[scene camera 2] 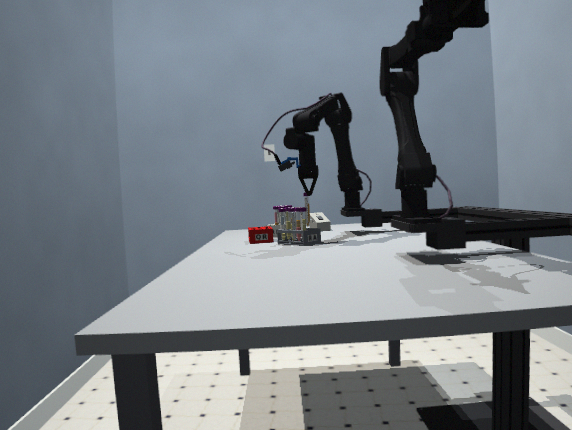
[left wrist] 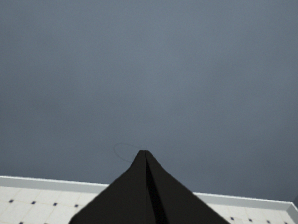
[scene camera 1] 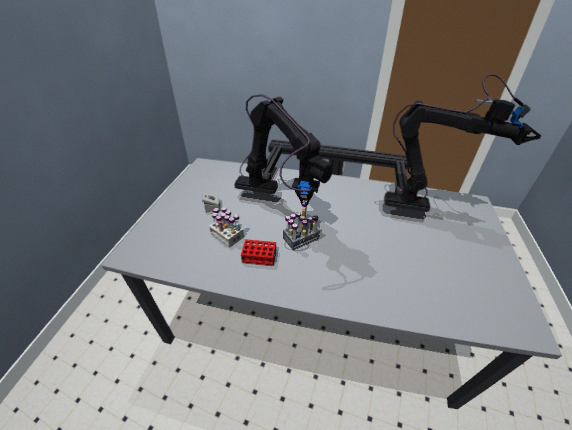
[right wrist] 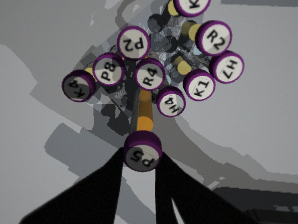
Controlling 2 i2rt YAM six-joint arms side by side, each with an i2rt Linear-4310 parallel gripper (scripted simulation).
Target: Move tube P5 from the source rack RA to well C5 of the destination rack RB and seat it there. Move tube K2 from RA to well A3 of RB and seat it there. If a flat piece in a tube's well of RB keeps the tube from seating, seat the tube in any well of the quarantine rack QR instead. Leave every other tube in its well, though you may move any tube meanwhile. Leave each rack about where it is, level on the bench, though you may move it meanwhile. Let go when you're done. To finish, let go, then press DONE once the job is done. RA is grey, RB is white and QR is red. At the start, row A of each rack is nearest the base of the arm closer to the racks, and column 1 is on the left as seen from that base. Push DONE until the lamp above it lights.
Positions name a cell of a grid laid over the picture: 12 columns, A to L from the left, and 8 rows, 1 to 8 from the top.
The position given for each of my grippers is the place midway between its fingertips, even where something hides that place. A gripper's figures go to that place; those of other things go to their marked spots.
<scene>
My right gripper (right wrist: F6) is 0.12 m from the lens. A tube (right wrist: F6): 0.11 m from the lens.
</scene>
